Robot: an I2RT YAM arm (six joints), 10 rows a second.
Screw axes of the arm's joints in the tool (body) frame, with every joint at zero. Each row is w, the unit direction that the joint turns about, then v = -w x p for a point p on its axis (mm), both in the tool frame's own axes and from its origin. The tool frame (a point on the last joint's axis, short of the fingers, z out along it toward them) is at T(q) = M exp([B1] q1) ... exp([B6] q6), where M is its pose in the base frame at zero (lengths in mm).
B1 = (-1, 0, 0, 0.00, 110.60, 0.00)
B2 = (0, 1, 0, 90.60, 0.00, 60.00)
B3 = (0, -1, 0, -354.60, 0.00, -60.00)
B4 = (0, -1, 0, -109.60, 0.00, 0.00)
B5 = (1, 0, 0, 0.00, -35.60, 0.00)
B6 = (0, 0, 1, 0.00, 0.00, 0.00)
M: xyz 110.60 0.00 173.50 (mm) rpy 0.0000 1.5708 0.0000 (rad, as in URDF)
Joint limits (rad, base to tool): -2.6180..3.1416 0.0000..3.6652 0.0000..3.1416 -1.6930..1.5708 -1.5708..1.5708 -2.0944..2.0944
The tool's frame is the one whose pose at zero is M.
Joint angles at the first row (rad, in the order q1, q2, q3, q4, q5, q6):
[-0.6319 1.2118 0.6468 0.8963 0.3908 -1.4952]
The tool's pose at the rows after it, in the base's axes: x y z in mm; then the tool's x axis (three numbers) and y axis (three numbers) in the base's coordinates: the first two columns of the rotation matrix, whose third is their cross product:
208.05 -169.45 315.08 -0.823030 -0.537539 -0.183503 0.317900 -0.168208 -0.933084
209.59 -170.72 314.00 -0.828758 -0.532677 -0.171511 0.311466 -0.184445 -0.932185
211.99 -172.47 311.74 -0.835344 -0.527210 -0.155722 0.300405 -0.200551 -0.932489
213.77 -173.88 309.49 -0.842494 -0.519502 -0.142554 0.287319 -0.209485 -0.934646
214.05 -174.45 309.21 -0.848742 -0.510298 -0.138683 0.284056 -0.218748 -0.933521
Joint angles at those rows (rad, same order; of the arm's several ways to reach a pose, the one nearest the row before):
[-0.6319 1.2182 0.6468 0.9138 0.3992 -1.5143]
[-0.6319 1.2331 0.6468 0.9401 0.4026 -1.5326]
[-0.6315 1.2537 0.6468 0.9695 0.4057 -1.5539]
[-0.6312 1.2686 0.6468 0.9852 0.4114 -1.5703]
[-0.6312 1.2747 0.6468 0.9985 0.4206 -1.5806]

